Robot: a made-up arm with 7 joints.
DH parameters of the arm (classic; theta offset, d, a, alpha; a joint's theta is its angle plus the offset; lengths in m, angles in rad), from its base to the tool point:
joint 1: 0 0.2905 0 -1.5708
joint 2: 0 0 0 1.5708
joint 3: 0 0.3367 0.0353 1.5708
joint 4: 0 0 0.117 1.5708
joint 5: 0 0.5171 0 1.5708
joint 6: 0 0 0.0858 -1.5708
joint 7: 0 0.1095 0 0
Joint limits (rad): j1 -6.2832..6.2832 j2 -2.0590..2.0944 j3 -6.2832..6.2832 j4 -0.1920..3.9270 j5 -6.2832..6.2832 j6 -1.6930..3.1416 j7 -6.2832..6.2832
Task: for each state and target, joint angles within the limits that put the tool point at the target. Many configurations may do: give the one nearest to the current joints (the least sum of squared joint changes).
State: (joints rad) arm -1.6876 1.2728 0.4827 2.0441 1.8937 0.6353 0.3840
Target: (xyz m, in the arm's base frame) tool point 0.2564 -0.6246 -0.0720
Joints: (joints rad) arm -1.7358 1.0420 0.5555 1.3664 1.9178 0.5444 0.3840
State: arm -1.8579 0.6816 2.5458 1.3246 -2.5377 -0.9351 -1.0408
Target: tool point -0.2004 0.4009 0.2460
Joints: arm -1.2788 -0.0633 3.1193 0.8368 -2.4625 -0.7528 -1.0408
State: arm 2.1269 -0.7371 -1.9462 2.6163 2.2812 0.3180 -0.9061
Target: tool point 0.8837 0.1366 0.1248
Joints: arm 2.7357 -1.3699 -2.0824 2.0588 2.3025 0.2550 -0.9061
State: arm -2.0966 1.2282 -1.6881 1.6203 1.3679 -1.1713 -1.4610
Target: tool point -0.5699 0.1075 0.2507
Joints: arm -2.2098 1.4789 -1.2027 1.1254 1.5092 -1.2857 -1.4610
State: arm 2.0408 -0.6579 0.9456 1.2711 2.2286 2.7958 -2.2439
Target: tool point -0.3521 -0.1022 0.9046
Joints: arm 1.9490 -0.5466 0.6330 1.5020 2.3352 2.7442 -2.2439
